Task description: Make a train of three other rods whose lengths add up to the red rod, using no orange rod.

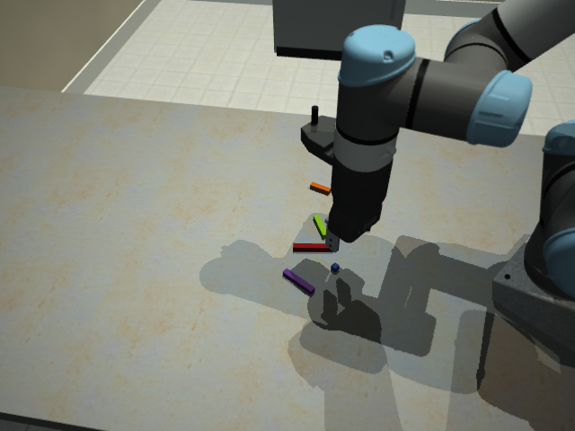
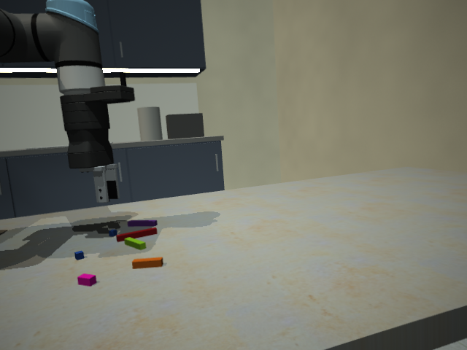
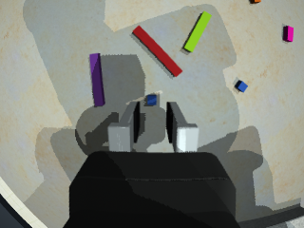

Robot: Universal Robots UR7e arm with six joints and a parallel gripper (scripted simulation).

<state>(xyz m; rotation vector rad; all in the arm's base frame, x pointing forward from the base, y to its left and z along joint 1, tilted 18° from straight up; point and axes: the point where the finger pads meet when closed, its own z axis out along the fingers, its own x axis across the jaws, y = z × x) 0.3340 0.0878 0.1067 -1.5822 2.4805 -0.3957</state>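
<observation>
My gripper is now 5 cm short of the red rod, 3 cm to the left of it and 8 cm above it. From my hand the other things lie so: purple rod (5 cm ahead, 5 cm to the left, 8 cm below); then orange rod (8 cm ahead, 17 cm to the right, 8 cm below); then lime rod (5 cm ahead, 8 cm to the right, 8 cm below).
</observation>
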